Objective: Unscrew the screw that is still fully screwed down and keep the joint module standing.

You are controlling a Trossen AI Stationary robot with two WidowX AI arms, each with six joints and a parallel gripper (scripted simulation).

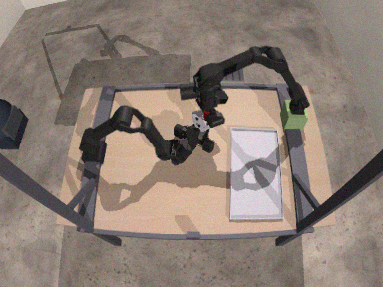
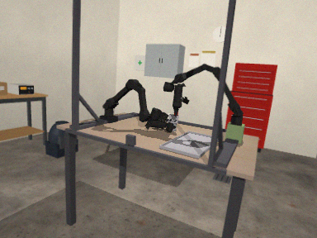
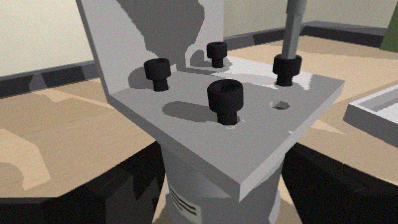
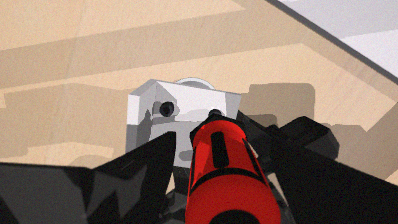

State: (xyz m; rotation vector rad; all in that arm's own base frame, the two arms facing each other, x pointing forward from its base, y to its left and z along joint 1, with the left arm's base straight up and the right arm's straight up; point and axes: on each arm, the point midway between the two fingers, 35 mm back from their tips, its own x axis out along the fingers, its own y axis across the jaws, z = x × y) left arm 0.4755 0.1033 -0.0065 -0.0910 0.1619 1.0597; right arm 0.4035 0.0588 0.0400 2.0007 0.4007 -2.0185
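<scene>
Right now the red screwdriver is 30 mm below my right hand. From my right hand the other things lie so: dark frame rail 280 mm ahead, 140 mm below, 10 mm to the left; then joint module 120 mm below, 20 mm to the left, 10 mm ahead; then l-shaped bracket 80 mm below, 20 mm to the left, 20 mm ahead.
Right now my left hand is 20 mm to the left of the joint module, 20 mm short of it and 10 mm above it. Also, from my left hand: red screwdriver: 90 mm above, 40 mm to the right, 10 mm ahead; then dark frame rail: 280 mm ahead, 30 mm to the right, 30 mm below; then l-shaped bracket: 40 mm above, 20 mm to the right, 20 mm ahead.
</scene>
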